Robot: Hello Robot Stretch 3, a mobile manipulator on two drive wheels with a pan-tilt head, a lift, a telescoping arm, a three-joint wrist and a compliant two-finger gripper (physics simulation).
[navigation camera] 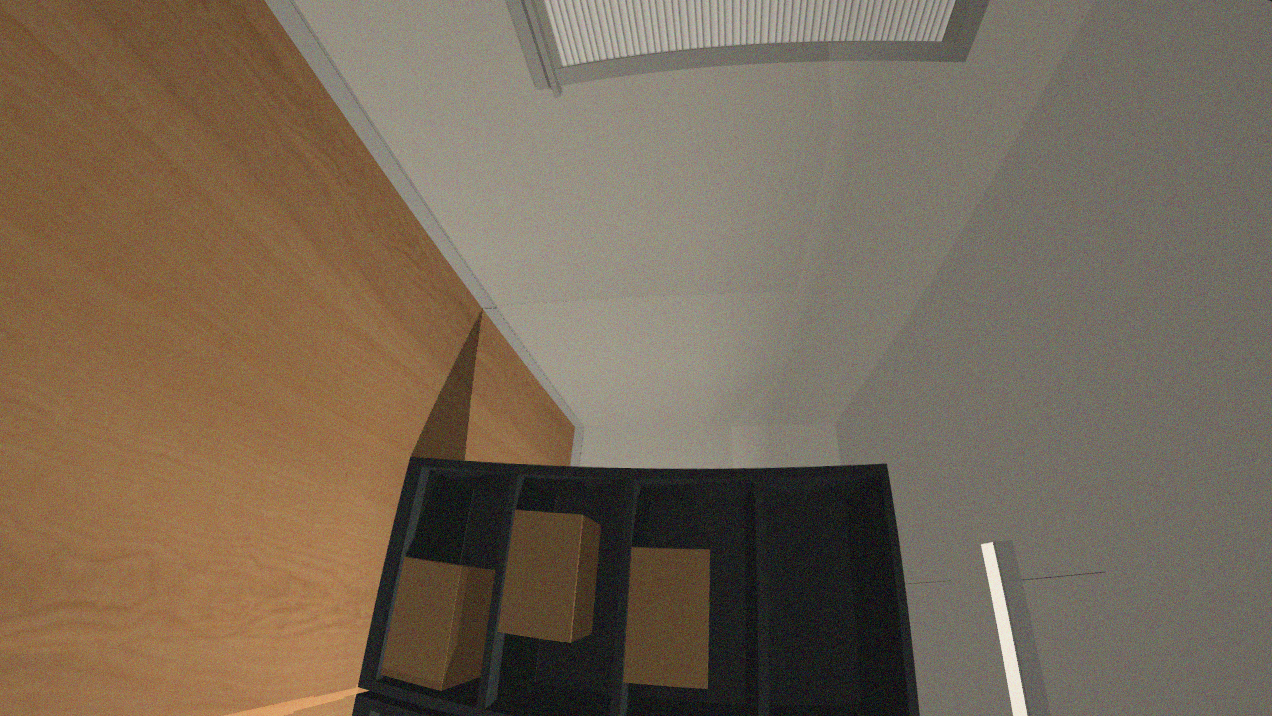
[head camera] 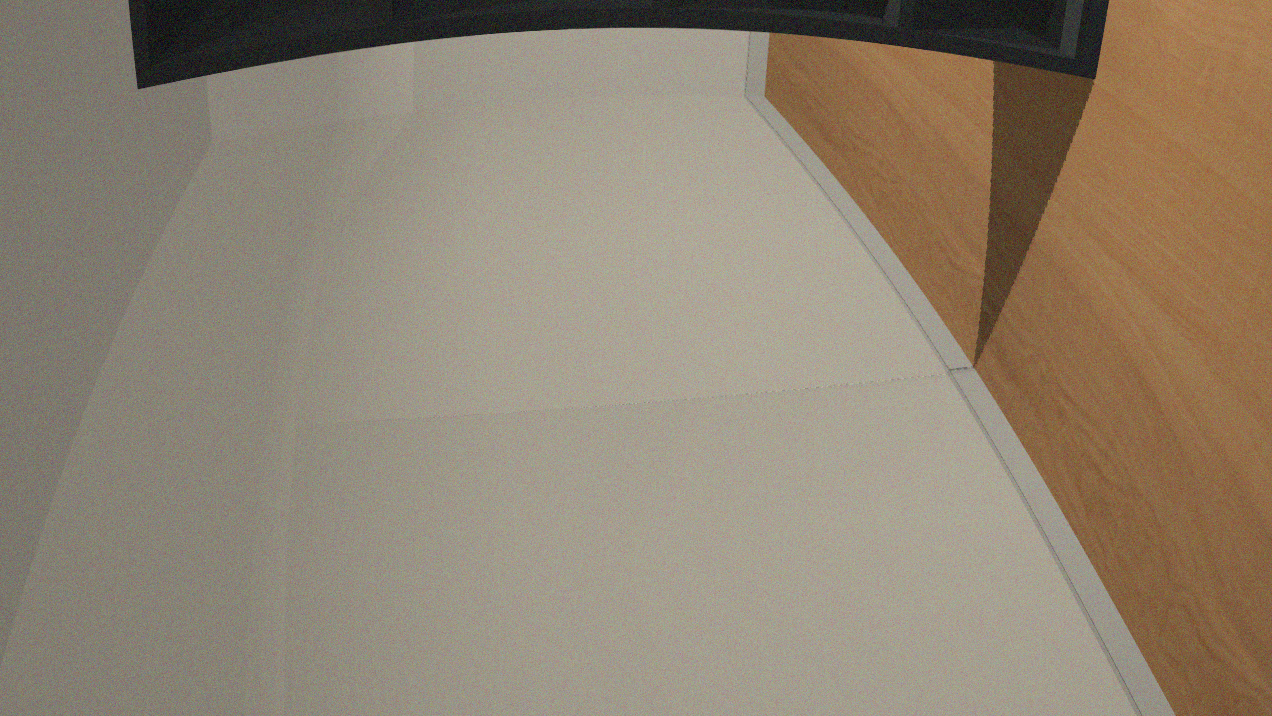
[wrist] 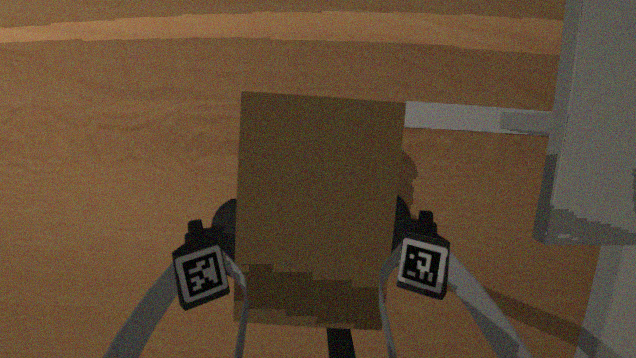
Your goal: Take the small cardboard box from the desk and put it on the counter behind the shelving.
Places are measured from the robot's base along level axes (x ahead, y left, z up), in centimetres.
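Pixels of known places: gripper, fingertip midpoint: (wrist: 310, 222).
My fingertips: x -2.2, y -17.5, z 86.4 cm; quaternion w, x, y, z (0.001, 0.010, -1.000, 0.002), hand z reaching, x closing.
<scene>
Behind a point stands the place of what it marks.
The small cardboard box (wrist: 320, 185) @(x -2.6, y -20.7, z 91.8 cm) is a brown block in the middle of the wrist view, with a dark shadow across its lower part. My gripper (wrist: 310, 222) @(x -2.2, y -17.5, z 86.4 cm) is shut on it, one fingertip pressed on each side, and holds it above the wooden floor. The black shelving (navigation camera: 756, 569) @(x 149.4, y 5.9, z 141.6 cm) (head camera: 623, 16) @(x 149.1, y 38.4, z 103.6 cm) stands at the bottom of the navigation view and along the top of the head view. The counter behind the shelving cannot be made out in these views.
Several cardboard boxes (navigation camera: 544, 573) @(x 150.1, y 0.9, z 68.5 cm) sit in the shelving's compartments. A grey panel-like piece of furniture (wrist: 595, 150) with a light foot bar (wrist: 450, 117) stands right of the held box. A pale wall (head camera: 623, 266) @(x 232.1, y 134.8, z 84.5 cm) (navigation camera: 694, 177) @(x 102.2, y 138.4, z 123.9 cm) runs beside the wooden floor (head camera: 1183, 266) @(x 108.1, y 64.0, z 0.1 cm) (navigation camera: 178, 266) @(x 39.7, y 56.5, z 0.1 cm).
</scene>
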